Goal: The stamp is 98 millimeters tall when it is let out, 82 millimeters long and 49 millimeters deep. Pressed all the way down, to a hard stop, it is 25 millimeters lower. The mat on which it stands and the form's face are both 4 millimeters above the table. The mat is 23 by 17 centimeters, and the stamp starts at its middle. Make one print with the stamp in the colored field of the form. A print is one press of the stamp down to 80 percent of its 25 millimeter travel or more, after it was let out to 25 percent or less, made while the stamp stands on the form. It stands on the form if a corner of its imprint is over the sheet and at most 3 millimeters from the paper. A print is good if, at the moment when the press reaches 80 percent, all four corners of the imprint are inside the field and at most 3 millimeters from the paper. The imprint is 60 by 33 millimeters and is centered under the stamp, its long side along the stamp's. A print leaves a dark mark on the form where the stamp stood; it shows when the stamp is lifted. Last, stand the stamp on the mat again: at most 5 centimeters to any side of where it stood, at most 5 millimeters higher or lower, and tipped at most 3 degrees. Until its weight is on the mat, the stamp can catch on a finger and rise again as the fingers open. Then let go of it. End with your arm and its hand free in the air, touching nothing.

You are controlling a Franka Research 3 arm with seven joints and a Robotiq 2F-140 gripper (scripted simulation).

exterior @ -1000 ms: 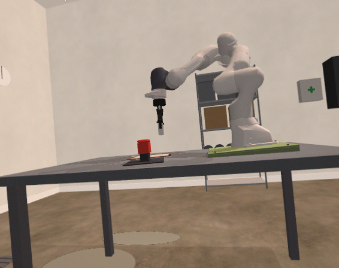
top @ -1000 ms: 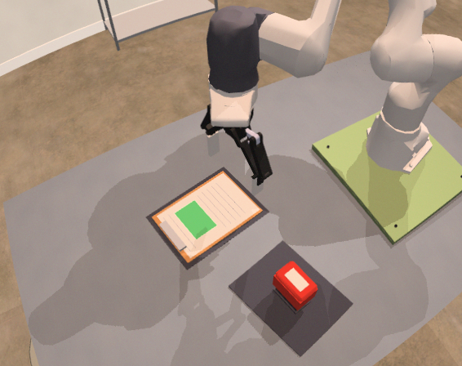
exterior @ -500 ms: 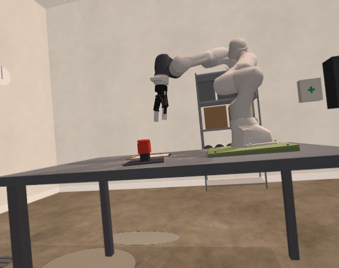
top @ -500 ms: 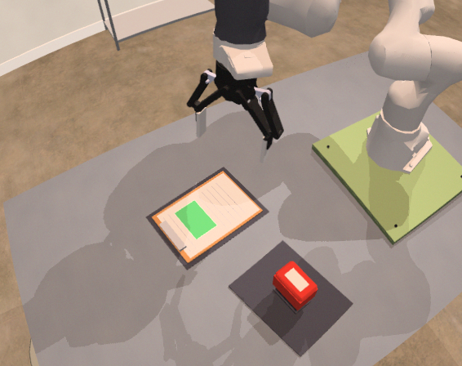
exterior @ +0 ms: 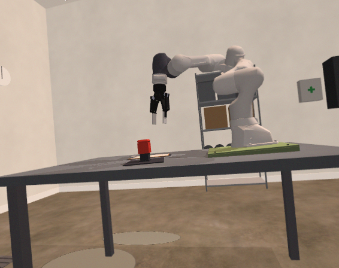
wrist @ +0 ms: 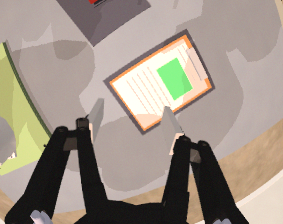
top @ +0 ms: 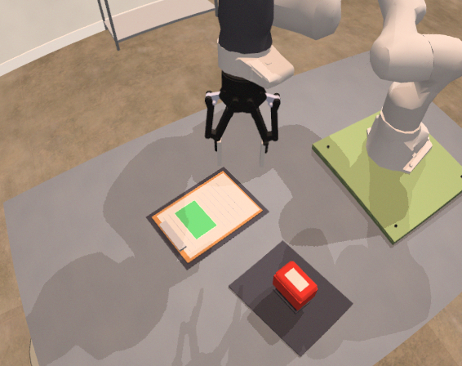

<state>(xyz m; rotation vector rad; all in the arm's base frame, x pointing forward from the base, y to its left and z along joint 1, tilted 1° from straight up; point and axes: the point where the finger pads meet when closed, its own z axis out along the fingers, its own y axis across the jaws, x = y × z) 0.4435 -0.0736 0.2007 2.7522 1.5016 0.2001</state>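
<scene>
Now: the red stamp 25 cm to the left of my hand, 16 cm below it and 3 cm ahead of it. The rest, counted from my hand: form (21 cm below, 10 cm ahead, 3 cm to the right).
</scene>
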